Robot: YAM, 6 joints.
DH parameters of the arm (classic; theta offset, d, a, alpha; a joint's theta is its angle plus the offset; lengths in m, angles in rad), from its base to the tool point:
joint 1: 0 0.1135 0.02 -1.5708
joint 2: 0 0 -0.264 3.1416
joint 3: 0.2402 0 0.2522 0
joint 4: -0.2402 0 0.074 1.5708
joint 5: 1.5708 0 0 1.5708
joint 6: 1.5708 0.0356 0 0
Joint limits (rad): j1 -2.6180..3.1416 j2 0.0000..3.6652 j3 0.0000..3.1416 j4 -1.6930..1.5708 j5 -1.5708..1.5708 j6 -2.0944..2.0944
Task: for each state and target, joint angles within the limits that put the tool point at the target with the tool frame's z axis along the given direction. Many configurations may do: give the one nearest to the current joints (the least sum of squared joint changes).
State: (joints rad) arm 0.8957 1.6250 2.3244 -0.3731 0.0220 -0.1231
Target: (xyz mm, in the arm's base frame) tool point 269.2 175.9 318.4 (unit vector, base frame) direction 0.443 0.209 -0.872
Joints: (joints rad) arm 0.5867 1.5664 1.4719 -0.9691 0.0712 -0.1231
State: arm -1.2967 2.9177 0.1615 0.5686 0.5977 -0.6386
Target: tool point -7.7 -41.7 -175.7 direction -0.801 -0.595 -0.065
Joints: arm -0.7780 3.4361 0.8565 -0.1602 1.4038 -0.6386
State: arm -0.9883 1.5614 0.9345 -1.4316 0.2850 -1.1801
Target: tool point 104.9 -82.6 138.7 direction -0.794 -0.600 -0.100
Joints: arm -0.4311 1.8109 0.5703 -1.6915 1.0689 -1.1801
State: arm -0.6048 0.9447 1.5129 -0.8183 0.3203 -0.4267
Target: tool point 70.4 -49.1 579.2 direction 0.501 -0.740 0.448
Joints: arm -0.4084 0.8798 1.6128 -0.1967 0.5010 -0.4267
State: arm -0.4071 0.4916 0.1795 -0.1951 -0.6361 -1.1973
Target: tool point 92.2 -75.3 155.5 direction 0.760 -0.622 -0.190
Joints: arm -0.6844 0.1714 0.0018 -0.0216 0.0014 -1.1973
